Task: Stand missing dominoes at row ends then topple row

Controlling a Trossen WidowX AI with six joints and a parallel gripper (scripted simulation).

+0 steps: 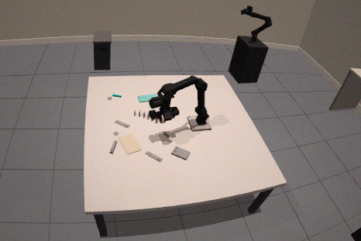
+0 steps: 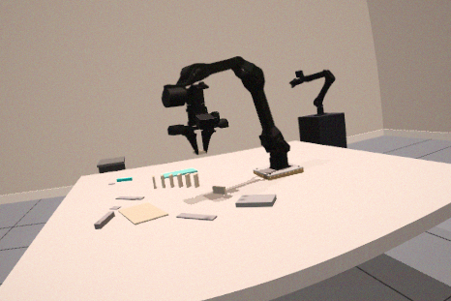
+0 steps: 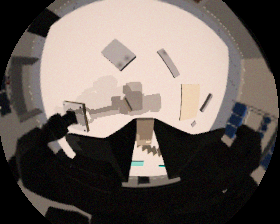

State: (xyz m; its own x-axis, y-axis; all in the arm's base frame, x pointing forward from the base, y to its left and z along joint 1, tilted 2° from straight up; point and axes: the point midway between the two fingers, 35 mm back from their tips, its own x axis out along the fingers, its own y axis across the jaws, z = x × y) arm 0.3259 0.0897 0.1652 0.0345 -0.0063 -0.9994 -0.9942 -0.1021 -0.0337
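My gripper tip is now 220 mm short of the beige card, 140 mm above it and 30 mm to the right of it. From my gripper tip the other things lie so: teal plate: 430 mm to the right, 140 mm below, 10 mm behind; flat grey strip: 160 mm to the left, 140 mm below, 90 mm ahead; dark grey slab: 160 mm to the left, 140 mm below, 90 mm behind.
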